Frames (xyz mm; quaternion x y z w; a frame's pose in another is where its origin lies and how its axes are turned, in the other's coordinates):
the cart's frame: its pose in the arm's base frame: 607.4 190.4 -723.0 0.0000 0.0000 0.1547 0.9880
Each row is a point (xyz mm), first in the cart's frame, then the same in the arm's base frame.
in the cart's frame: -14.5 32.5 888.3
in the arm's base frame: 583.7 216.9 165.3
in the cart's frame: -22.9 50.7 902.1
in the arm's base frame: 570.1 231.7 179.1
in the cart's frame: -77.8 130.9 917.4
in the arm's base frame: 493.3 291.3 194.4
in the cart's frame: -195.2 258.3 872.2
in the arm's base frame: 342.6 376.7 149.2
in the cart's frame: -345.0 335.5 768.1
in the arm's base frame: 176.4 404.4 45.1
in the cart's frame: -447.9 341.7 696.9
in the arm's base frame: 76.5 378.8 -26.1
